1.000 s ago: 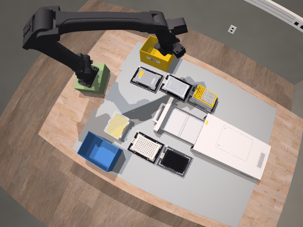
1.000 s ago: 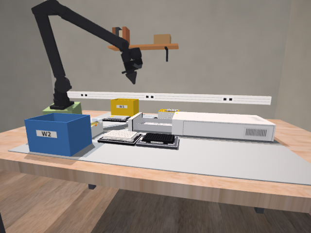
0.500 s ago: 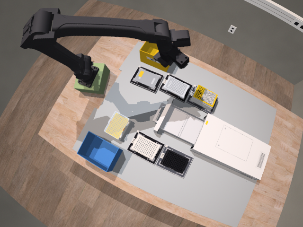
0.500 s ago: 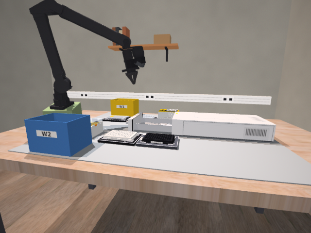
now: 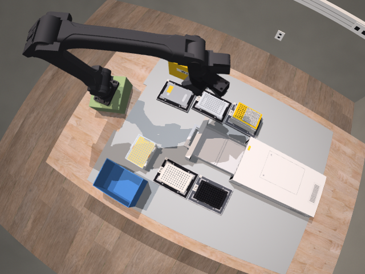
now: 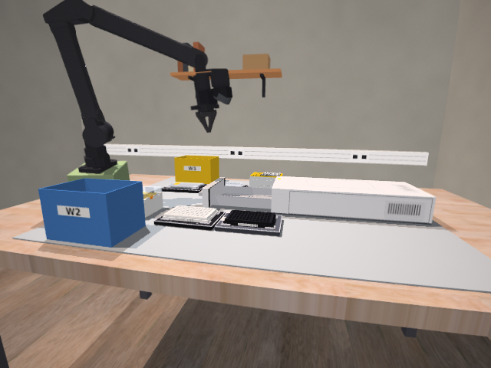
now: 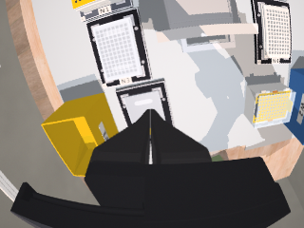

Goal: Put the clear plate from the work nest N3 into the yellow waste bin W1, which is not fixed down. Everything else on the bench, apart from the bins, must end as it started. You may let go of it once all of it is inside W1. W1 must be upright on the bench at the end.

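Right now the clear plate is 230 mm below my hand, 80 mm to the left of it and 50 mm ahead of it. Also, from my hand: black work nest N3 (240 mm below, 80 mm to the left, 50 mm ahead); then label n1 (240 mm below, 150 mm ahead, 80 mm to the left); then drawer (210 mm below, 140 mm ahead, 120 mm to the right).
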